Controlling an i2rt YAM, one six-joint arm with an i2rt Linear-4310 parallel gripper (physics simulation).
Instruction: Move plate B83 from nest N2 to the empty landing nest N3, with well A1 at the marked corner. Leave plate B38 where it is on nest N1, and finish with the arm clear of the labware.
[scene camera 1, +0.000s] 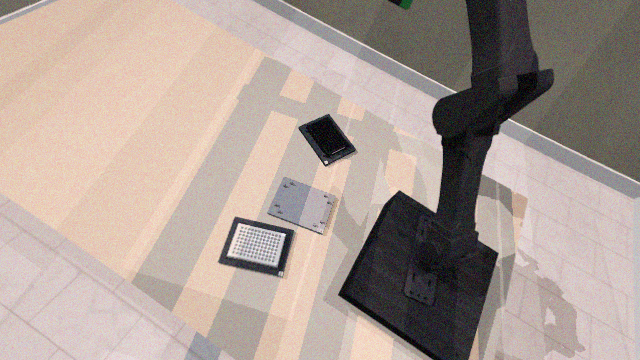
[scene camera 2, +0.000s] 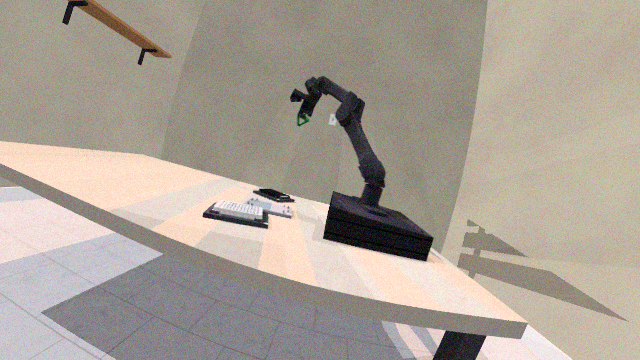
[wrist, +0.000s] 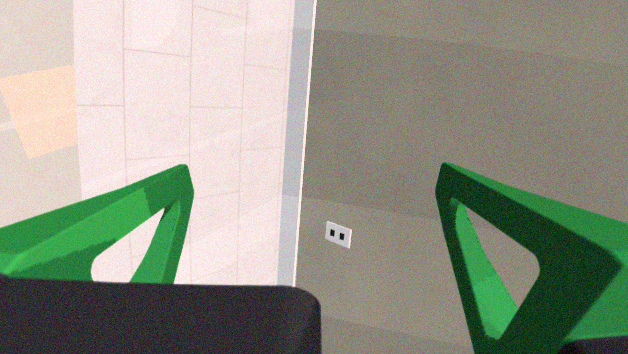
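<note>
A white well plate (scene camera 1: 256, 245) (scene camera 2: 238, 209) sits flat on a dark nest (scene camera 1: 286, 250), nearest the front. A black plate (scene camera 1: 326, 136) (scene camera 2: 275, 194) sits flat on another dark nest (scene camera 1: 315, 146) at the back. Between them is the empty grey nest (scene camera 1: 302, 205) (scene camera 2: 277, 208), with small posts near its corners. The labels B83 and B38 and the well letters are too small to read. My gripper (scene camera 2: 303, 120) (wrist: 314, 177) is open with nothing between its green fingers, high above the table and away from both plates. In scene camera 1, part of a green finger shows at the top edge.
The black arm base (scene camera 1: 380, 280) (scene camera 2: 377, 227) stands right of the nests. The table edge (scene camera 2: 300, 287) runs along the front. A wall socket (wrist: 338, 234) shows between the fingers in the wrist view. A wooden shelf (scene camera 2: 122, 29) is on the far wall.
</note>
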